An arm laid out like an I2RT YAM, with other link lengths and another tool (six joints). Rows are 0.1 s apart.
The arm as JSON. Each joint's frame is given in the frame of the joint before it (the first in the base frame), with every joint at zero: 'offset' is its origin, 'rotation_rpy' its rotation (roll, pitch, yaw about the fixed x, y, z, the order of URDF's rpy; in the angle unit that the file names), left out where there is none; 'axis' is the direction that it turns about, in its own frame. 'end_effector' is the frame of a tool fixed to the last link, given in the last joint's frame.
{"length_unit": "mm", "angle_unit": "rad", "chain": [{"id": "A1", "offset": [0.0, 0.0, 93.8], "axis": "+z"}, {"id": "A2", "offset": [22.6, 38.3, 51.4], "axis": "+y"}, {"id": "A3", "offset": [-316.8, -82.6, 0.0], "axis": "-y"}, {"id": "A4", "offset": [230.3, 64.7, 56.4], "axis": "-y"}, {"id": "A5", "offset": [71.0, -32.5, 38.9], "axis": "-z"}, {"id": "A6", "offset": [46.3, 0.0, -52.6], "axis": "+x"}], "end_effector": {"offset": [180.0, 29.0, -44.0], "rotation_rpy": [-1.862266, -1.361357, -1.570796]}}
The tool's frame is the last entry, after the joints.
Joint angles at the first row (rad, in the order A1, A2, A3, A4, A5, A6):
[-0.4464 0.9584 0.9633 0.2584 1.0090 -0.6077]
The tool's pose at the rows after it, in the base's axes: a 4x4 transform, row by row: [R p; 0 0 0 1], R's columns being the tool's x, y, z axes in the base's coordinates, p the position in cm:
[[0.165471, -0.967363, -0.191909, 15.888], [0.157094, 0.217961, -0.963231, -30.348], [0.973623, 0.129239, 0.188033, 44.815], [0, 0, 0, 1]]
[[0.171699, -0.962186, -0.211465, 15.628], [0.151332, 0.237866, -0.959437, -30.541], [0.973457, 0.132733, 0.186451, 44.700], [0, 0, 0, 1]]
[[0.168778, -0.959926, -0.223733, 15.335], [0.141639, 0.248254, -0.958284, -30.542], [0.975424, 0.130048, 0.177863, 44.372], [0, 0, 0, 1]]
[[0.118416, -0.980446, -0.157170, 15.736], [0.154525, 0.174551, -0.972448, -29.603], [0.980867, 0.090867, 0.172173, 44.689], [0, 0, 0, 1]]
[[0.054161, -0.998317, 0.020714, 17.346], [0.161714, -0.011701, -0.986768, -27.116], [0.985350, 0.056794, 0.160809, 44.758], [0, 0, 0, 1]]
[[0.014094, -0.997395, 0.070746, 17.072], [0.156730, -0.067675, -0.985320, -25.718], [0.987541, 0.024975, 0.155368, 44.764], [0, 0, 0, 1]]
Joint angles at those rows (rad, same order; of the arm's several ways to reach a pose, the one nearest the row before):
[-0.4464 0.9702 0.9618 0.2815 1.0122 -0.6233]
[-0.4481 0.9784 0.9603 0.2949 1.0310 -0.6320]
[-0.4481 0.9765 0.9556 0.2890 1.0449 -0.6209]
[-0.4479 0.9264 0.9572 0.2193 0.9754 -0.5561]
[-0.4465 0.8370 0.9664 0.0695 0.7995 -0.4547]
[-0.4310 0.7803 0.9607 0.0170 0.7638 -0.4162]

